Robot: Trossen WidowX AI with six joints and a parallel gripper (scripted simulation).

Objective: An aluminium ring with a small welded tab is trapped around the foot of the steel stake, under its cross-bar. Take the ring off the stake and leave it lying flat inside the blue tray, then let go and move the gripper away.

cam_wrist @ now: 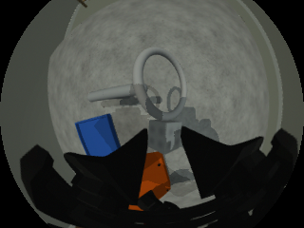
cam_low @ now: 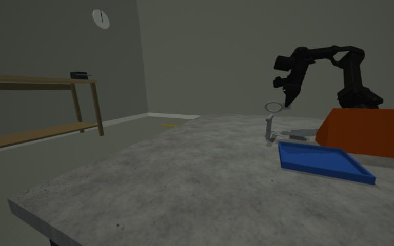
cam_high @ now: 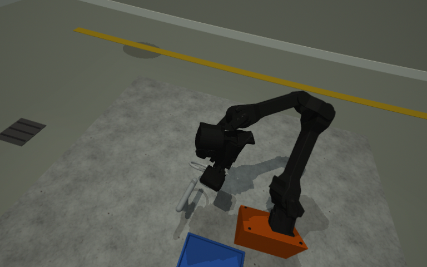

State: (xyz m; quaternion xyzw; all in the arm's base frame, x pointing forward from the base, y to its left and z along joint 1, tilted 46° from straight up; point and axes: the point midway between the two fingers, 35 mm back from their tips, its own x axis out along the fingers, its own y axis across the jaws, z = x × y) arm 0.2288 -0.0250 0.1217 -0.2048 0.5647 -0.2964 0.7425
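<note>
The blue tray is 5 cm behind my gripper tip, 26 cm to the left of it and 13 cm below it. The rest, counted from my gripper tip: aluminium ring: 4 cm ahead, 1 cm to the right.
</note>
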